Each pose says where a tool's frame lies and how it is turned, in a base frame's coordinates. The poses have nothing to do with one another.
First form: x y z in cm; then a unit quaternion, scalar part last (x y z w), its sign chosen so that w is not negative.
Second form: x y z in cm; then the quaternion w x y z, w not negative. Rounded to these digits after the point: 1 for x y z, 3 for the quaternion.
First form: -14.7 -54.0 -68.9 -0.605 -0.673 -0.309 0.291
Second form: -14.7 -54.0 -68.9 0.291 -0.605 -0.673 -0.309
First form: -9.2 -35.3 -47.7 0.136 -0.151 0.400 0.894
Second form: -9.2 -35.3 -47.7 0.894 0.136 -0.151 0.400
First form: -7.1 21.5 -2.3 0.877 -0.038 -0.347 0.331
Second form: -7.1 21.5 -2.3 0.331 0.877 -0.038 -0.347
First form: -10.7 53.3 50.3 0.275 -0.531 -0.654 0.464
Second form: -10.7 53.3 50.3 0.464 0.275 -0.531 -0.654
